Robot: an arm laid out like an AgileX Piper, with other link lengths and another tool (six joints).
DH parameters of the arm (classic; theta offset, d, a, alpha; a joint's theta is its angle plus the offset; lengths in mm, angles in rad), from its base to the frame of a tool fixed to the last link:
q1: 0 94.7 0 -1.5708
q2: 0.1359 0 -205.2 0
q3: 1.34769 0 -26.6 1.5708
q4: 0 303.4 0 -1.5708
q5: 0 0 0 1.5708
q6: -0.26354 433 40.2 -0.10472
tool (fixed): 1.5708 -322.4 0 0
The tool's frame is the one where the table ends.
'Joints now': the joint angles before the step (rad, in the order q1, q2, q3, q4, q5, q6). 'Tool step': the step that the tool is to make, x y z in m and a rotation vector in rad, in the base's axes. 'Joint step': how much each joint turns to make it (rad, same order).
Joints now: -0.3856 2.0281 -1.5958 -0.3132 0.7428 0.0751
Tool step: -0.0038 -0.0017 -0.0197 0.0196 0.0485 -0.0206
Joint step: -0.0060 0.0448 -0.0002 -0.0064 0.0116 0.0156
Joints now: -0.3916 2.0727 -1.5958 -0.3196 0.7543 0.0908
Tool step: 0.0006 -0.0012 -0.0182 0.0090 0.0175 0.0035
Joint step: -0.0027 0.0424 0.0004 -0.0024 -0.0239 0.0019
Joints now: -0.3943 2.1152 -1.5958 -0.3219 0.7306 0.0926
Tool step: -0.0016 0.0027 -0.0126 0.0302 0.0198 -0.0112
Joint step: 0.0001 0.0254 0.0002 0.0231 0.0045 0.0001
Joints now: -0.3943 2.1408 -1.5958 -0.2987 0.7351 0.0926
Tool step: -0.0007 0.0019 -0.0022 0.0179 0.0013 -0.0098
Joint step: 0.0000 0.0024 0.0000 0.0187 0.0060 0.0000
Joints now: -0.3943 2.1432 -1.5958 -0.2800 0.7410 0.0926
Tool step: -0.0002 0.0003 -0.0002 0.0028 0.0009 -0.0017
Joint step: 0.0000 0.0001 -0.0001 0.0028 0.0019 0.0000
